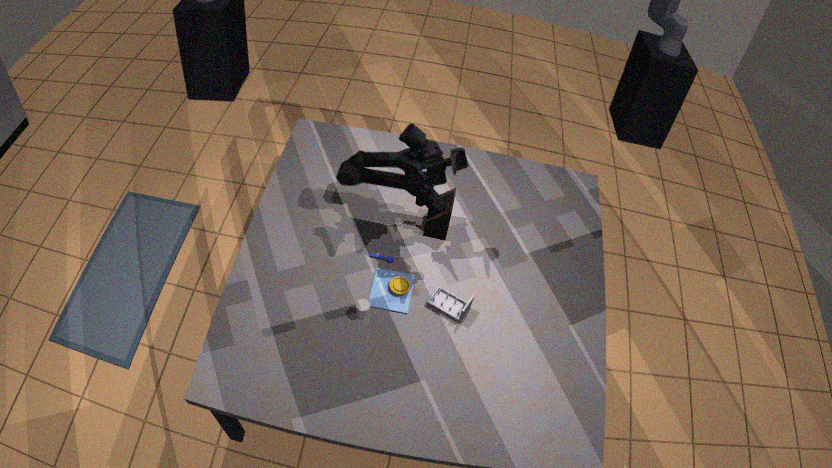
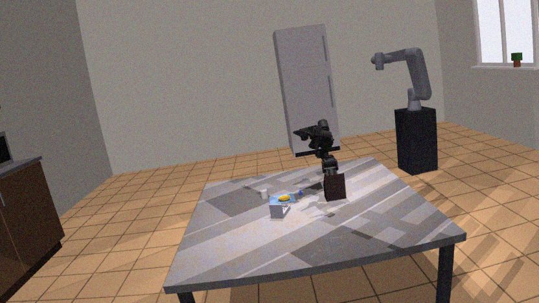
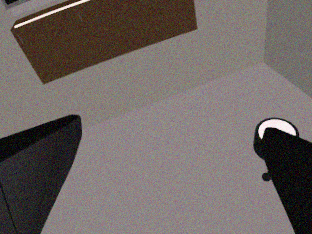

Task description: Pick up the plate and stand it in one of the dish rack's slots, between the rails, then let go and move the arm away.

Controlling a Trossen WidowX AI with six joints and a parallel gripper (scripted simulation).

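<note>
My gripper tip is 40 cm above the yellow plate, 11 cm short of it and 7 cm to the left of it. From my gripper tip the other things lie so: grey dish rack (39 cm below, 16 cm ahead, 9 cm to the left); then light blue mat (41 cm below, 13 cm ahead, 10 cm to the right); then blue spoon (41 cm below, 13 cm to the right).
</note>
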